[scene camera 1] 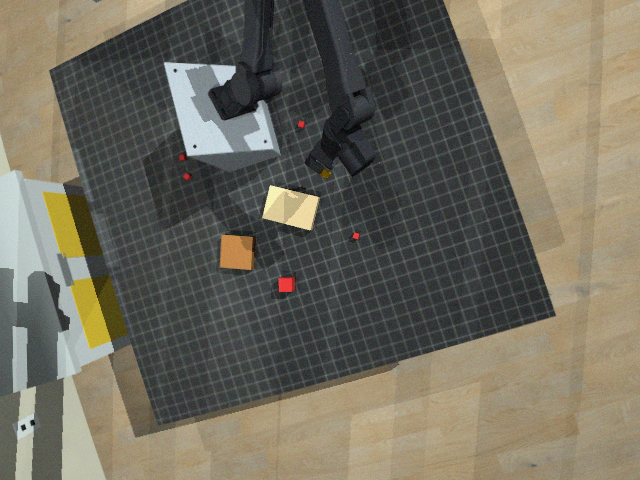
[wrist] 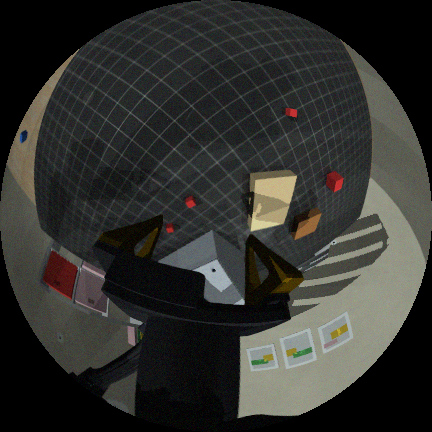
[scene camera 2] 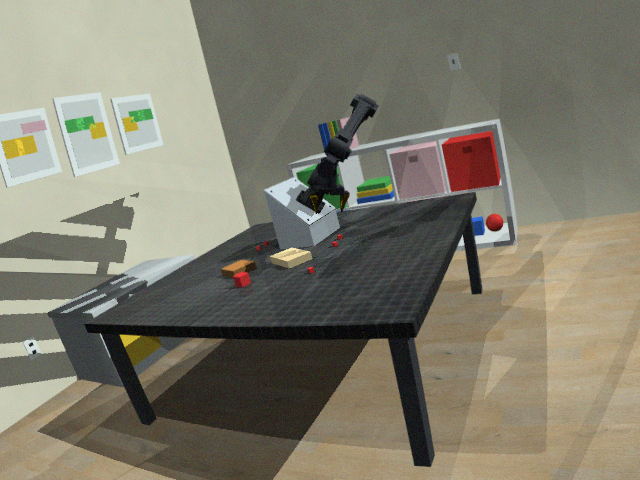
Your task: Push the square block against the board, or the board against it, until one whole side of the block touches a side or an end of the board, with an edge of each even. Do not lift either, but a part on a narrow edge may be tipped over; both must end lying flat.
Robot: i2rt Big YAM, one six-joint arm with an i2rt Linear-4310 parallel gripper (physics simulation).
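Frame: origin at the arm's base, x ahead, y left, z up, level; millimetres.
Seen in the pictures: gripper, between the fingertips: (scene camera 1: pixel 329 157) (wrist: pixel 205 229) (scene camera 2: pixel 329 212); arm's base, origin of its link: (scene camera 1: pixel 233 101) (scene camera 2: pixel 310 203).
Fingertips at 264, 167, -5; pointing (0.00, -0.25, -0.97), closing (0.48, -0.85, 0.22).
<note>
Offsets run from my fingertips to a thing's top centre, as dx, dy, dz.
The square block {+95, -391, -120} (scene camera 1: pixel 236 252) (scene camera 2: pixel 236 268) (wrist: pixel 307 224) is orange-brown and lies flat on the dark gridded table. The board {+50, -178, -120} (scene camera 1: pixel 290 207) (scene camera 2: pixel 291 257) (wrist: pixel 272 201) is a pale cream rectangle, lying flat up and to the right of the block in the first scene view. A gap separates them, and their sides are turned at somewhat different angles. My gripper (scene camera 2: pixel 329 211) (wrist: pixel 205 229) is open and empty. It is raised above the table, beyond the board in the second scene view, touching neither part. In the first scene view the arm hides part of the fingers.
A grey slope-topped box (scene camera 1: pixel 178 103) (scene camera 2: pixel 325 230) (wrist: pixel 216 274) stands beside the arm, left of it in the first scene view. A larger red cube {+252, -291, -110} (scene camera 1: pixel 286 284) (scene camera 2: pixel 241 280) (wrist: pixel 334 181) lies near the block. A small red cube {+212, -39, -134} (scene camera 1: pixel 355 236) (scene camera 2: pixel 310 270) (wrist: pixel 291 112) lies beyond the board; several others are scattered.
</note>
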